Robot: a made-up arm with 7 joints. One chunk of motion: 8 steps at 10 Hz.
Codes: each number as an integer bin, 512 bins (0 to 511) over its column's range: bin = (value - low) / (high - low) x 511, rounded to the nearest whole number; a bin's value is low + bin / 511 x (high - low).
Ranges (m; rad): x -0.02..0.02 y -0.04..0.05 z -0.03..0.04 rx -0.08..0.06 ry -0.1..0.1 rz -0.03..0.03
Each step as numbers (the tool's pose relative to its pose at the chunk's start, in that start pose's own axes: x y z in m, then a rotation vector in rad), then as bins.
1 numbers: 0.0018 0.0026 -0.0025 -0.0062 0.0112 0.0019
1 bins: 278 242 201 269 284 272
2 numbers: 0.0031 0.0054 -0.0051 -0.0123 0.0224 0.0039
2 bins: 295 258 182 247 313 289
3 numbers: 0.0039 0.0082 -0.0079 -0.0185 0.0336 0.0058
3 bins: 305 274 161 224 341 305
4 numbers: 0.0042 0.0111 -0.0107 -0.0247 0.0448 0.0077
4 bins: 309 290 141 202 370 321
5 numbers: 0.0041 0.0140 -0.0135 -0.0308 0.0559 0.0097
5 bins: 308 307 120 180 398 338
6 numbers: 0.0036 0.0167 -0.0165 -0.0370 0.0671 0.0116
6 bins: 301 322 99 157 427 354
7 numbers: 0.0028 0.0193 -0.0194 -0.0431 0.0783 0.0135
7 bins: 291 337 77 135 456 370
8 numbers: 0.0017 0.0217 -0.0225 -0.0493 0.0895 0.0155
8 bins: 277 350 55 112 484 388
